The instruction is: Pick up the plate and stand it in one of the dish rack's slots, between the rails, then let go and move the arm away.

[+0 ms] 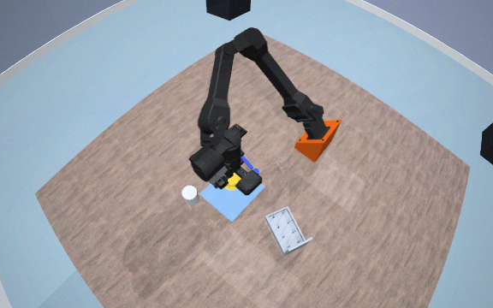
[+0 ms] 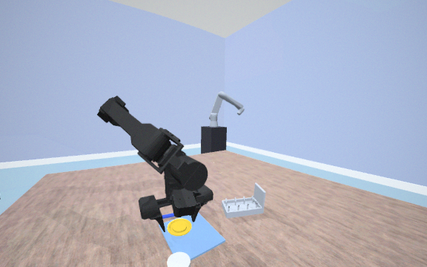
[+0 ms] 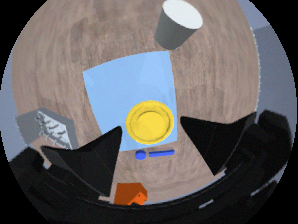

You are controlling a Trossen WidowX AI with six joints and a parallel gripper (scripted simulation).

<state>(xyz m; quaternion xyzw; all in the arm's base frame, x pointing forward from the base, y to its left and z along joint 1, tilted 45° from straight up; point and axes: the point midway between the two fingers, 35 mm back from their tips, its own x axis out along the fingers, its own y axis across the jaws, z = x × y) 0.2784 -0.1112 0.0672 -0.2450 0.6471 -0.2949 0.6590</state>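
The yellow plate is 1 cm below my gripper tip. Also, from my gripper tip: white cup 12 cm ahead, 5 cm to the right; then blue spoon 8 cm behind, 1 cm to the left, 2 cm below; then light blue mat 2 cm ahead, 2 cm to the left, 2 cm below.
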